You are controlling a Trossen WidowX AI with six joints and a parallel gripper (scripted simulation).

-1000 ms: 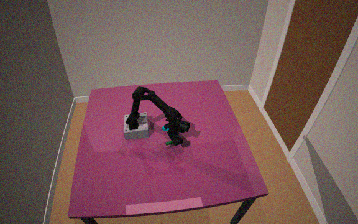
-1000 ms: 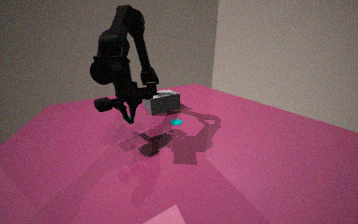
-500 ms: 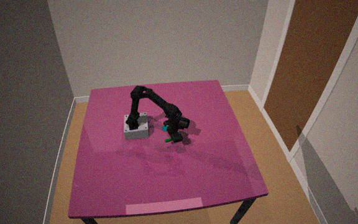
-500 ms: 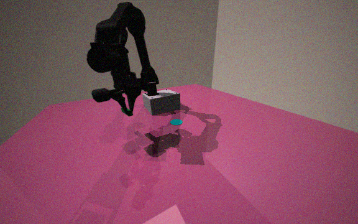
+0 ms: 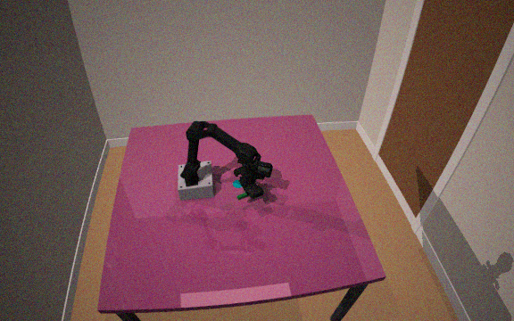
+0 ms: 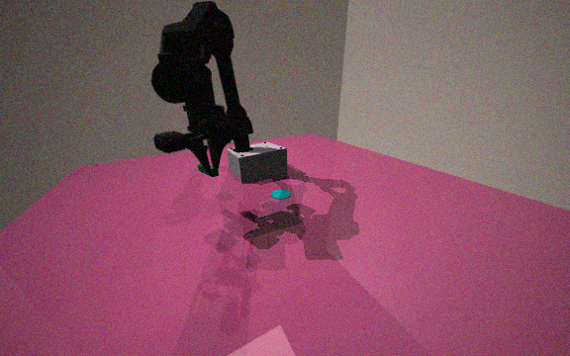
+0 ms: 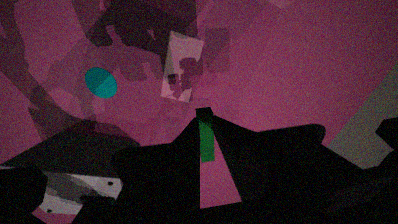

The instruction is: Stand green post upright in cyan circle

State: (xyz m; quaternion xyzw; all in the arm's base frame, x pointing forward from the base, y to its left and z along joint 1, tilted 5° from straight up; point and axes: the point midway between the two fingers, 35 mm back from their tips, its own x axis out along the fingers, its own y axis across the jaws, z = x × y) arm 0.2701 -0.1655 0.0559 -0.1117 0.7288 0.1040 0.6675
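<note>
My gripper tip is now 2 cm past the green post and 1 cm to the left of it. Round my gripper tip: cyan circle: 2 cm behind, 19 cm to the left, 13 cm below.
</note>
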